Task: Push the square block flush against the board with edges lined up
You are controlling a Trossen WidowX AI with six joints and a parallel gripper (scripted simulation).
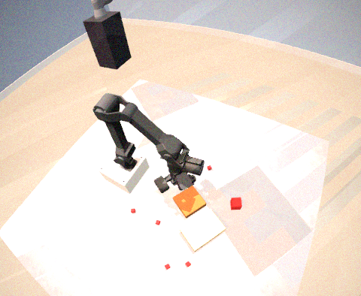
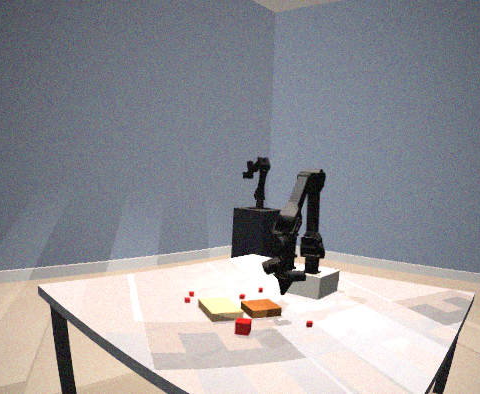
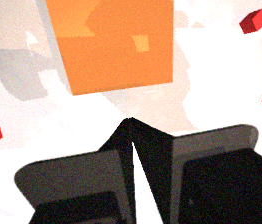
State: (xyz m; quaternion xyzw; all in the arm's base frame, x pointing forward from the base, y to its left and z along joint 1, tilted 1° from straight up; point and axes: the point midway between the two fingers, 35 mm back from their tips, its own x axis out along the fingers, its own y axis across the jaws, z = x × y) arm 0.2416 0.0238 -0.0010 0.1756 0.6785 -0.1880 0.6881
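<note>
The orange square block is 70 mm ahead of my gripper tip, 40 mm to the right of it and 40 mm below it. Round my gripper tip: pale cream board: 170 mm ahead, 130 mm to the right, 40 mm below; red cube: 250 mm ahead, 40 mm below, 30 mm to the left.
</note>
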